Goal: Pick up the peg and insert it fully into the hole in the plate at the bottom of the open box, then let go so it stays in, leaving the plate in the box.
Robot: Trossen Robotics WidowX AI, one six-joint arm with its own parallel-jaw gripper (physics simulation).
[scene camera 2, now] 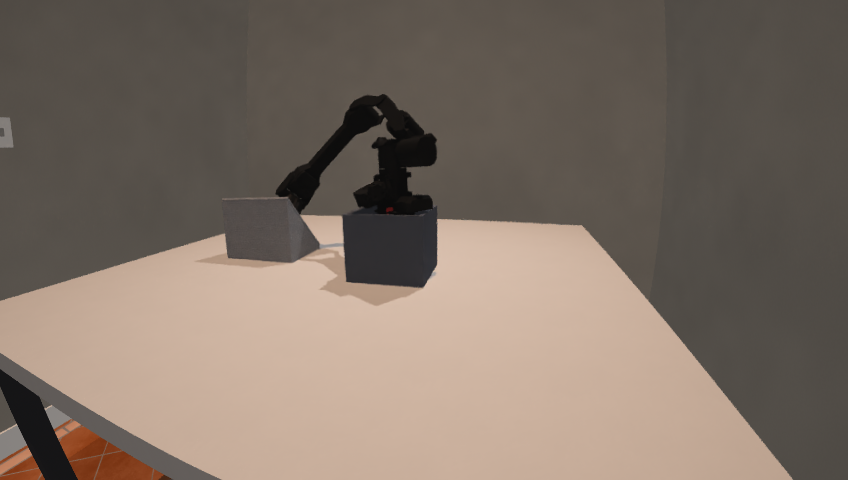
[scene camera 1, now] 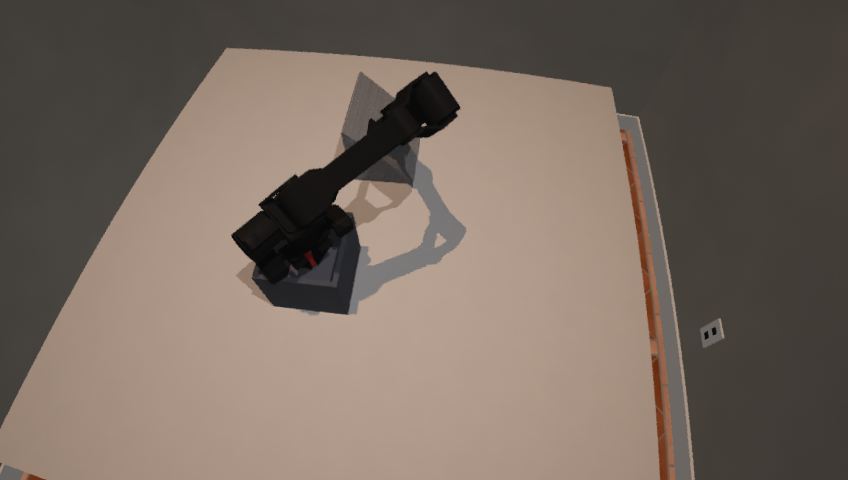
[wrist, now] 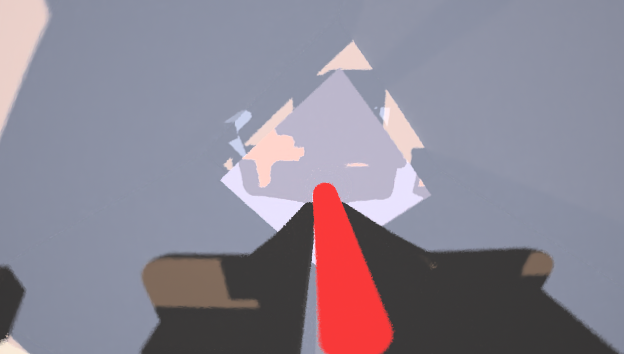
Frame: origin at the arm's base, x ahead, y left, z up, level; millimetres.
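Where they show: gripper, between the fingertips: (scene camera 1: 313, 265) (wrist: 324, 209); arm's base, origin of its link: (scene camera 2: 283, 218).
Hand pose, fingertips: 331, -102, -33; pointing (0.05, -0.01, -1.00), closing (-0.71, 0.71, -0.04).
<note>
Each offset is from my fingertips to the top centre of the thing, as dx, dy, dz. Level surfaces: height alone.
My gripper (wrist: 324, 209) points down into the dark blue-grey open box {-8, -6, +71} (scene camera 1: 309, 295) (scene camera 2: 383, 249) and is shut on the red peg {-9, -8, +75} (scene camera 1: 310, 259) (scene camera 2: 389, 210) (wrist: 345, 270). In the wrist view the peg runs between the black fingers, and its rounded far end shows just past the fingertips. The pale lavender plate {-8, -6, -6} (wrist: 337, 120) shows as a diamond at the bottom of the box, beyond the fingertips. Its hole cannot be made out; the peg and fingers cover the lower part of the plate. Whether the peg touches the plate cannot be told.
A grey wedge-shaped block (scene camera 1: 361, 110) (scene camera 2: 258, 228) stands on the table {dz -67} (scene camera 1: 476, 356) (scene camera 2: 476, 356), behind the box in the first scene view and left of it in the second. My black arm reaches over to the box, whose walls surround the fingers closely.
</note>
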